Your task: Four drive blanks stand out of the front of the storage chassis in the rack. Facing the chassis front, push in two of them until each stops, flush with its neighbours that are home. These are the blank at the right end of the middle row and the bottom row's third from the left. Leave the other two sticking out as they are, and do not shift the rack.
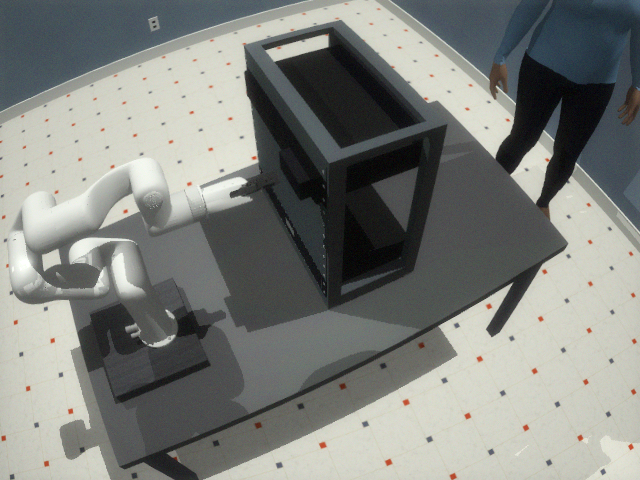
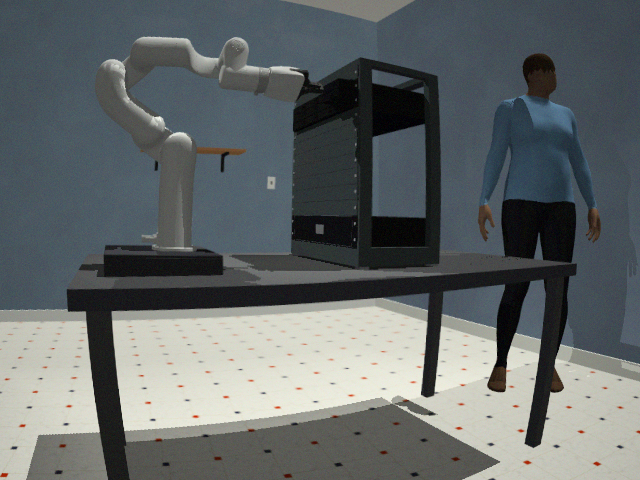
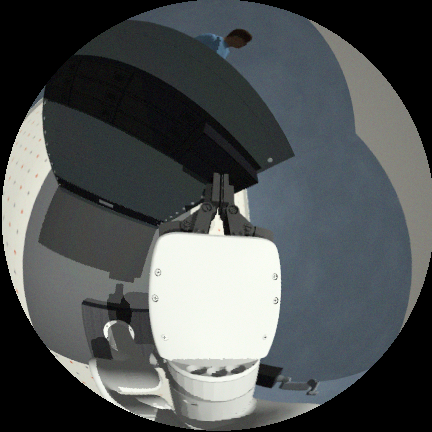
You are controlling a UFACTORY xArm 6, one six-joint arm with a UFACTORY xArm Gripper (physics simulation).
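Where they show: gripper, fingertip midpoint: (image 1: 277, 176) (image 2: 321, 88) (image 3: 219, 181); arm's base, origin of the base link: (image 1: 157, 328) (image 2: 174, 249) (image 3: 118, 332).
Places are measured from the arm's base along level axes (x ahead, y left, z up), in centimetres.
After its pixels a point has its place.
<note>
The grey rack (image 1: 293, 100) @(x 49.7, y 11.7, z 56.3 cm) (image 2: 364, 180) @(x 50.7, y -9.7, z 19.5 cm) (image 3: 225, 95) @(x 48.2, y 4.7, z 53.1 cm) stands upright on the table. The black storage chassis (image 1: 268, 124) @(x 45.7, y 20.6, z 43.0 cm) (image 2: 312, 116) @(x 45.7, y 19.3, z 43.2 cm) (image 3: 125, 95) @(x 45.9, y 14.7, z 46.4 cm) sits high in it, its front facing the arm. A dark block (image 1: 297, 167) @(x 45.2, y -2.3, z 49.5 cm) (image 3: 230, 150) @(x 44.5, y -0.3, z 49.5 cm) stands out near the chassis's right end; whether it is one blank or several is too dark to tell. My gripper (image 1: 272, 178) @(x 41.0, y -1.1, z 47.3 cm) (image 2: 321, 88) @(x 41.0, y -1.1, z 47.3 cm) (image 3: 219, 181) @(x 41.0, y -1.1, z 47.3 cm) is shut and empty, fingers pointing at the chassis front, close to this block. Contact cannot be made out. The other blanks and their rows are not clearly distinguishable.
The arm's dark base block (image 1: 160, 366) @(x -2.4, y -11.8, z -0.1 cm) (image 2: 162, 263) @(x -3.7, y -15.6, z -2.1 cm) stands on the grey table (image 1: 289, 356) @(x 33.6, y -19.3, z -5.1 cm) (image 2: 320, 289) @(x 30.2, y -30.5, z -6.5 cm). A lower black panel with a white label (image 2: 319, 228) @(x 47.5, y 15.5, z 5.6 cm) (image 3: 106, 203) @(x 47.6, y 15.0, z 5.3 cm) sits in the rack's bottom. A person (image 1: 573, 56) (image 2: 537, 149) stands behind the table.
</note>
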